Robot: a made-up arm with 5 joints.
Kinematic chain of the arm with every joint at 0, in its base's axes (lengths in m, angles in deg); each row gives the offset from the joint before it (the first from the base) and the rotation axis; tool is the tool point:
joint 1: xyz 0 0 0.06 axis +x
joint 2: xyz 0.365 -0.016 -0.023 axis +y
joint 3: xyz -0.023 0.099 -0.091 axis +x
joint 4: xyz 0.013 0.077 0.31 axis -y
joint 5: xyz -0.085 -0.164 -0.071 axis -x
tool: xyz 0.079 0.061 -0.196
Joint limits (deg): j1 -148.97..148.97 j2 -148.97..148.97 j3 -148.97..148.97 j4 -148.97..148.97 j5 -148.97..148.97
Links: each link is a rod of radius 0.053 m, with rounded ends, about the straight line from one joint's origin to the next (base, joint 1, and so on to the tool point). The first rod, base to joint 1, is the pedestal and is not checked.
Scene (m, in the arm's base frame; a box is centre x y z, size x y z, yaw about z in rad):
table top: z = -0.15
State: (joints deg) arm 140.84 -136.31 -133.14 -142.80 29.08
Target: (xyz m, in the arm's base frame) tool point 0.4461 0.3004 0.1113
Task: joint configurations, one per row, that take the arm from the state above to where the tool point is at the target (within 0.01 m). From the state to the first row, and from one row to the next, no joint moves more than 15 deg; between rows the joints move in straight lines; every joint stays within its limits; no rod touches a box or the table.
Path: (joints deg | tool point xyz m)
1: 128.37 -132.34 -128.76 -143.36 14.27 | 0.7504 -0.4172 0.4285
2: 115.90 -128.36 -124.37 -143.92 -0.55 | 0.7554 -0.3042 0.5049
3: 103.43 -124.39 -119.99 -144.48 -15.36 | 0.7511 -0.1812 0.5457
4: 90.96 -120.42 -115.60 -145.04 -30.17 | 0.7377 -0.0588 0.5521
5: 78.49 -116.45 -111.22 -145.60 -44.99 | 0.7157 0.0536 0.5276
6: 66.02 -112.47 -106.84 -146.17 -59.80 | 0.6858 0.1492 0.4786
7: 53.55 -108.50 -102.45 -146.73 -74.61 | 0.6485 0.2234 0.4120
8: 41.08 -104.53 -98.07 -147.29 -89.42 | 0.6049 0.2743 0.3354
9: 28.61 -100.56 -93.69 -147.85 -104.24 | 0.5560 0.3023 0.2559
10: 16.14 -96.58 -89.30 -148.41 -119.05 | 0.5027 0.3097 0.1796
11: 3.67 -92.61 -84.92 -148.97 -133.86 | 0.4461 0.3004 0.1113

